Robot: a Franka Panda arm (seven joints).
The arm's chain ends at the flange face. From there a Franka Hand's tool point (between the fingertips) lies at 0.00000 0.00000 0.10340 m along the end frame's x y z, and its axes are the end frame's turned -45 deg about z.
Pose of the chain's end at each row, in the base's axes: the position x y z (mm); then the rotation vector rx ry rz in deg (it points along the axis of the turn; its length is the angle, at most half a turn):
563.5, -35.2, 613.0, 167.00, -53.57, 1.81
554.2, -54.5, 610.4, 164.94, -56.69, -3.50
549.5, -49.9, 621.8, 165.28, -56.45, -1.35
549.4, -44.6, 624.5, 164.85, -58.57, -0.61
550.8, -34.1, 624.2, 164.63, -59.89, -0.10
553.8, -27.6, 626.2, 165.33, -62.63, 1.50
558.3, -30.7, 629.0, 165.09, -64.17, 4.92
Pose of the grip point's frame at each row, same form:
563.0, -43.8, 510.0, 174.69, 14.41, -1.03
547.0, -62.6, 507.6, 175.29, 10.82, -6.52
544.9, -58.5, 518.9, 175.00, 11.14, -4.38
545.7, -52.9, 521.5, 175.22, 9.00, -3.53
547.7, -42.2, 521.2, 175.38, 7.69, -2.92
553.4, -33.6, 523.0, 176.59, 5.40, -0.50
561.8, -37.5, 525.9, 176.12, 3.87, 2.87

